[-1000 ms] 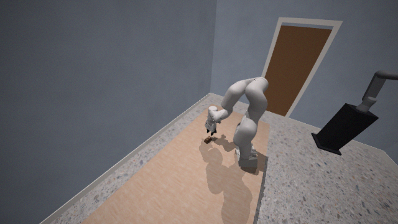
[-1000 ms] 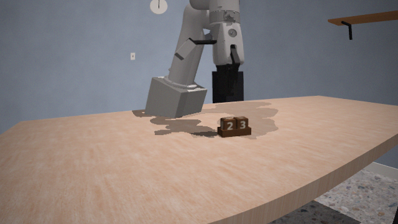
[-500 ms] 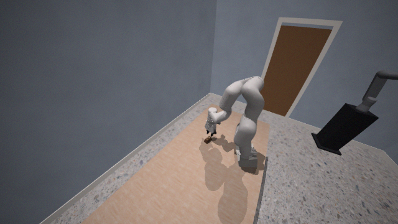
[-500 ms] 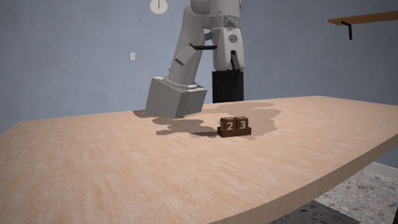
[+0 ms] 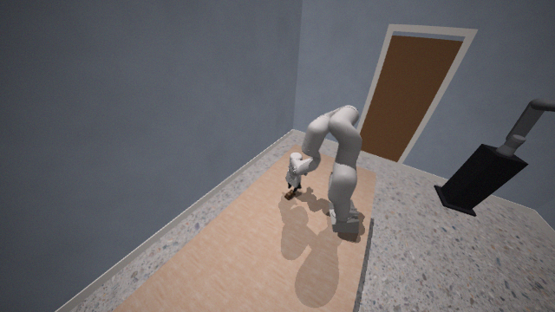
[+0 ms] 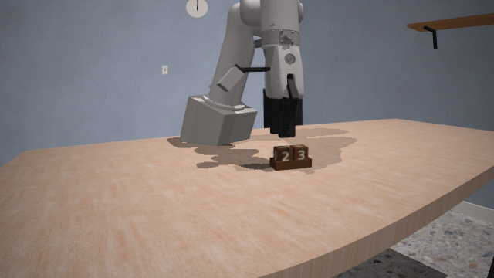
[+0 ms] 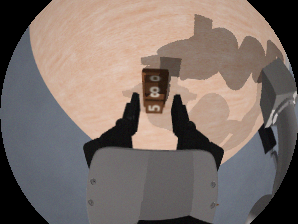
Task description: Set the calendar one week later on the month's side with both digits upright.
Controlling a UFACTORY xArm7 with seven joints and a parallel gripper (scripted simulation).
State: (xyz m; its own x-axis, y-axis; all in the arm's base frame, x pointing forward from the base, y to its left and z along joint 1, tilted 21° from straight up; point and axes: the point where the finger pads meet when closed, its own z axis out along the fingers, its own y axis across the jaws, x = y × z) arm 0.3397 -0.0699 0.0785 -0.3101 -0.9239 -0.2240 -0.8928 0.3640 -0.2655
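My hand is 60 mm above the cube. The rest, counted from my hand: brown wooden tray: 70 mm below, 20 mm to the left, 10 mm ahead.
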